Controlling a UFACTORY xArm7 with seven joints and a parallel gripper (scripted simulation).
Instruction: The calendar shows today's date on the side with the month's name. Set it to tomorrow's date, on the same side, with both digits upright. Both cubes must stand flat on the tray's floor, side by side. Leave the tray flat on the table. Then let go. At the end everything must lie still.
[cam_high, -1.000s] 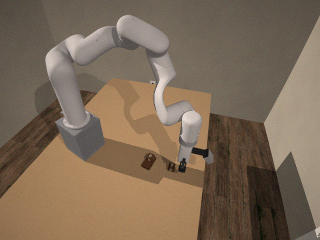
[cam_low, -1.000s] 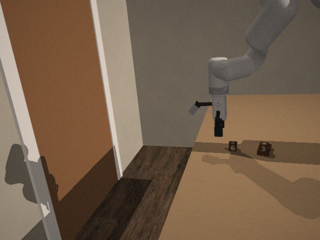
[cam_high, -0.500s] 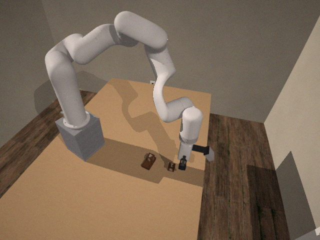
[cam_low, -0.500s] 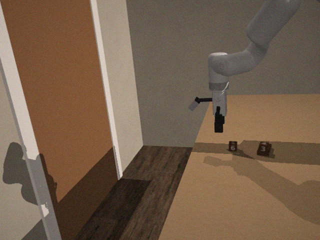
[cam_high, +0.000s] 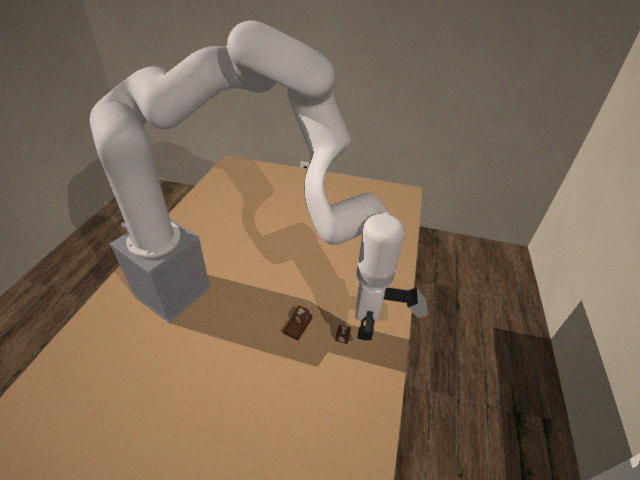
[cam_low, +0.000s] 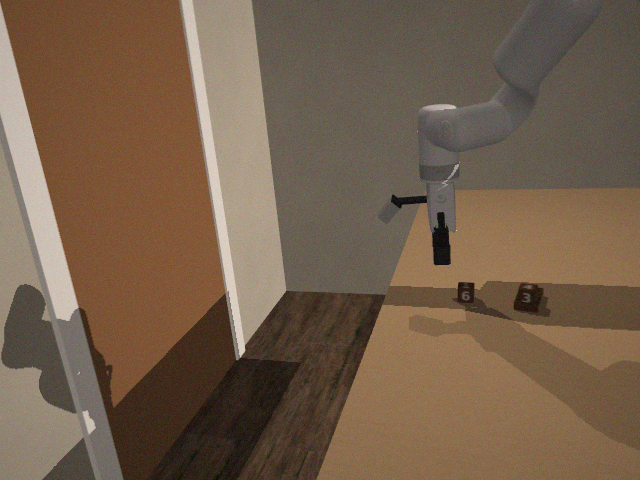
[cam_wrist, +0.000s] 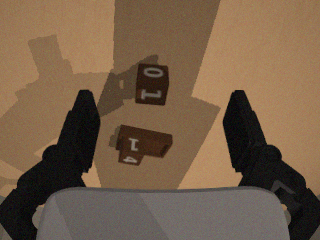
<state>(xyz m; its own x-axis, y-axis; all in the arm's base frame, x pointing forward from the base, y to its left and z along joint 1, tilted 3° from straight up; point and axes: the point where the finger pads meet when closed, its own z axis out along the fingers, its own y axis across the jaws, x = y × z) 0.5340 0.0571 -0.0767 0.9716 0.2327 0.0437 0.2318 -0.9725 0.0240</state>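
The digit cube is 9 cm below my hand and 5 cm behind it. The rest, counted from my hand: brown calendar tray: 17 cm behind, 9 cm below, 1 cm to the right.
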